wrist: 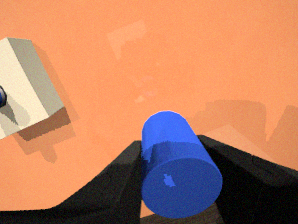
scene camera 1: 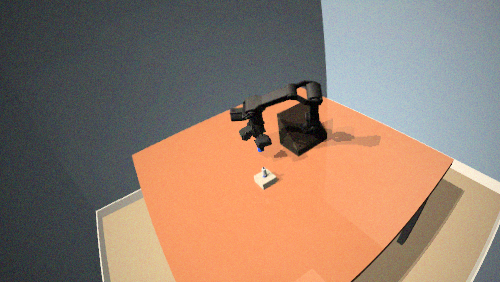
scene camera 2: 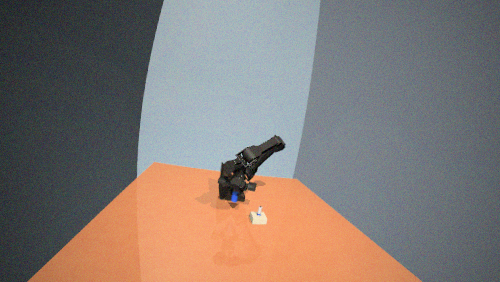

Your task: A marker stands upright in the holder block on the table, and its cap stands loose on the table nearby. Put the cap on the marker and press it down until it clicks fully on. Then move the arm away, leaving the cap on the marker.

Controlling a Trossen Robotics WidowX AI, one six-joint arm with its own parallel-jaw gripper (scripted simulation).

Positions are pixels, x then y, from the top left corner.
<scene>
gripper: holds a blue cap (wrist: 177, 172)
</scene>
